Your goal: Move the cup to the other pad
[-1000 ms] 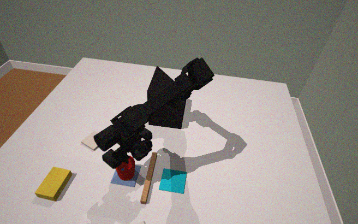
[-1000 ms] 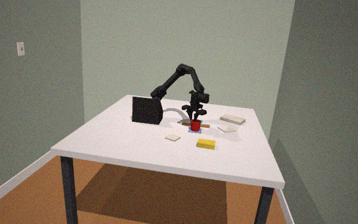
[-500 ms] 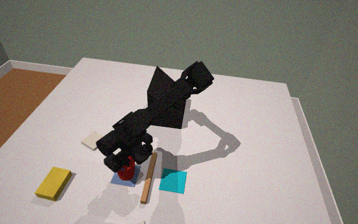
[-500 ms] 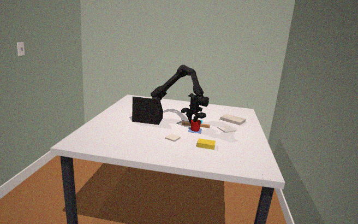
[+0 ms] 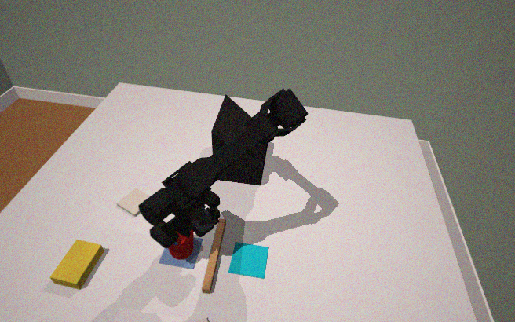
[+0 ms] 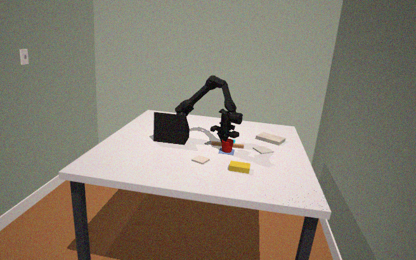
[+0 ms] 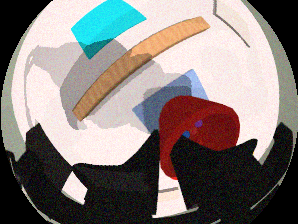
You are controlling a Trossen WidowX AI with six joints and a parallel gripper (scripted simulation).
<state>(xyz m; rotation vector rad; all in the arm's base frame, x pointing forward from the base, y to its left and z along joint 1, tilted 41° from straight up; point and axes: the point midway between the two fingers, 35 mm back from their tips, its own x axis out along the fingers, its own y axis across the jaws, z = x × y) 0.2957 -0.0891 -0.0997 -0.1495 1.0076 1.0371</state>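
The blue pad lies 20 mm ahead of my gripper tip, 20 mm to the right of it and 50 mm below it. Round my gripper tip: red cup 20 mm ahead, 20 mm to the right; then wooden bar 30 mm ahead, 70 mm to the left, 40 mm below; then blue marble 10 mm ahead, 40 mm to the right, 20 mm below.
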